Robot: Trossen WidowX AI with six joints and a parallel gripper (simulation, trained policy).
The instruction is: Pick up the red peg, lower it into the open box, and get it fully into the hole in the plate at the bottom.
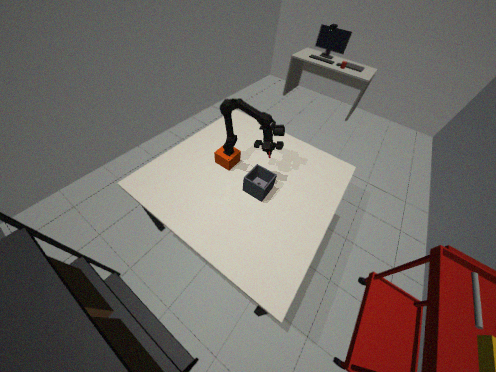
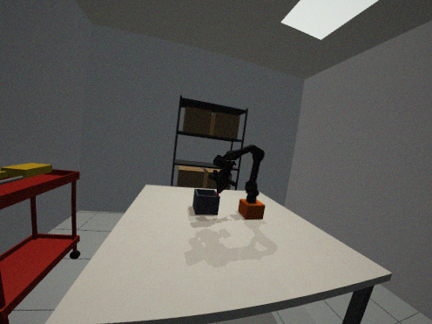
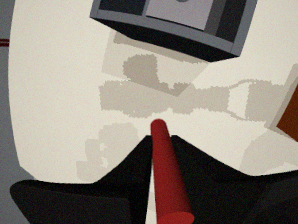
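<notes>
Right now my gripper tip is 160 mm to the left of the grey plate, 140 mm above it and 40 mm short of it. Also, from my gripper tip: red peg (20 mm above).
</notes>
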